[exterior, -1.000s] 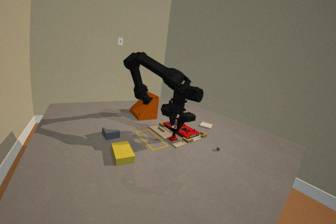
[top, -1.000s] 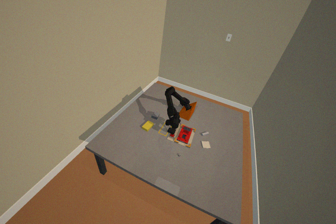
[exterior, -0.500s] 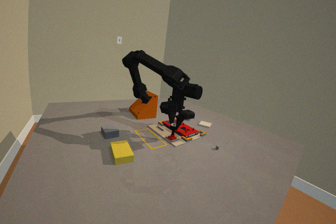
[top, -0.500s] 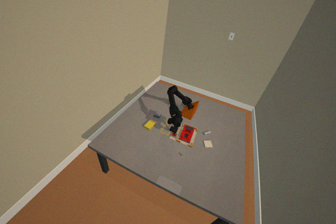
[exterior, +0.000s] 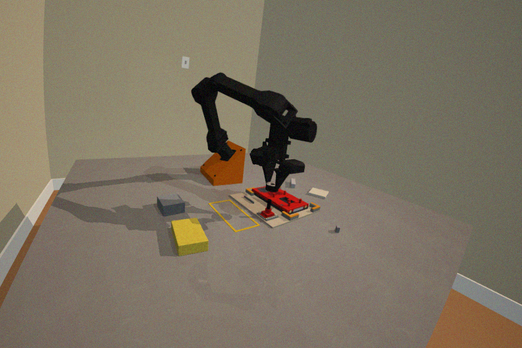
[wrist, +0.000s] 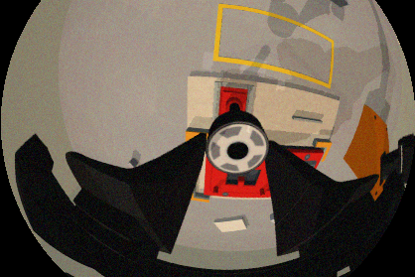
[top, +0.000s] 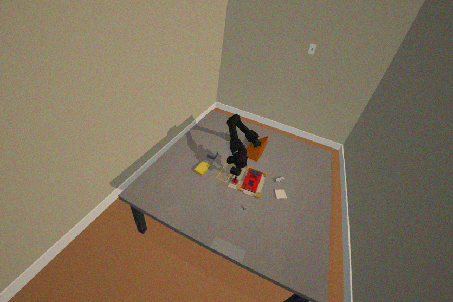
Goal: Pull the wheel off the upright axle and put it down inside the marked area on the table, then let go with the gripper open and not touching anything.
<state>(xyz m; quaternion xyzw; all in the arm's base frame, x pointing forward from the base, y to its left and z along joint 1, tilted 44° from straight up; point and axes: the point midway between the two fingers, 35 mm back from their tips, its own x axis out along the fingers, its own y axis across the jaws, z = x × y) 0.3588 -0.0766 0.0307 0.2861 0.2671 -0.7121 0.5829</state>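
Now: the upright axle 70 mm below my gripper tip. The rest, counted from my gripper tip: wheel right at my gripper tip; yellow block 10 mm behind, 260 mm to the right, 90 mm below; grey block 190 mm behind, 250 mm to the right, 90 mm below.
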